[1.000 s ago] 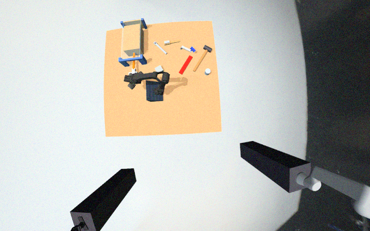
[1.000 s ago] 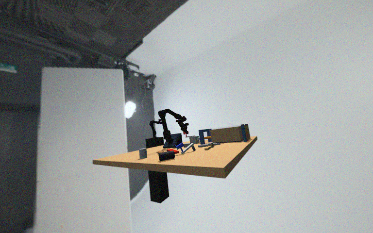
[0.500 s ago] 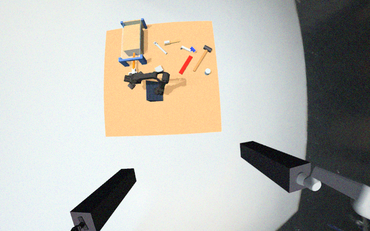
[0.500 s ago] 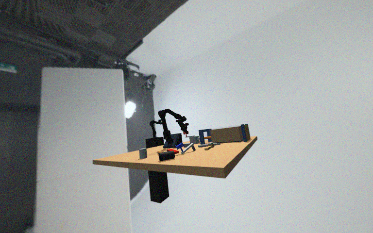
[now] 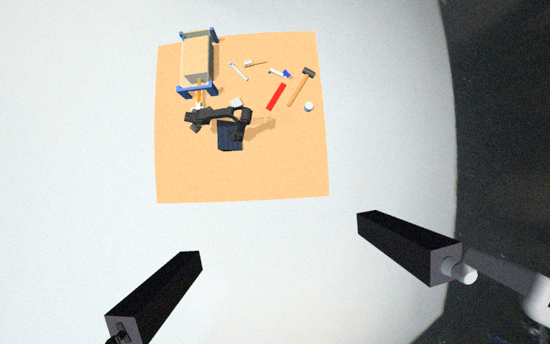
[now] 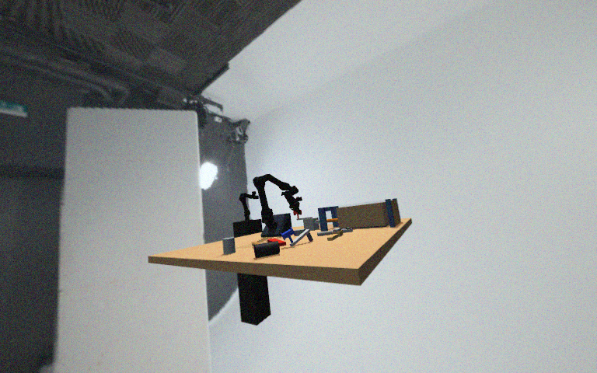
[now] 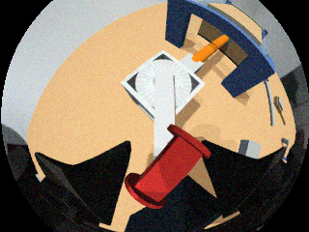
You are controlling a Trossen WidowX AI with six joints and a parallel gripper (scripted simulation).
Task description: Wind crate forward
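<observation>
My gripper tip is now 10 mm past the red knob and 10 mm to the left of it. From my gripper tip the other things lie so: winch: 50 mm ahead, 50 mm to the left, 100 mm below; then winch handle: 20 mm ahead, 10 mm to the left, 30 mm below; then blue steel frame: 220 mm ahead, 40 mm to the left, 30 mm below.
</observation>
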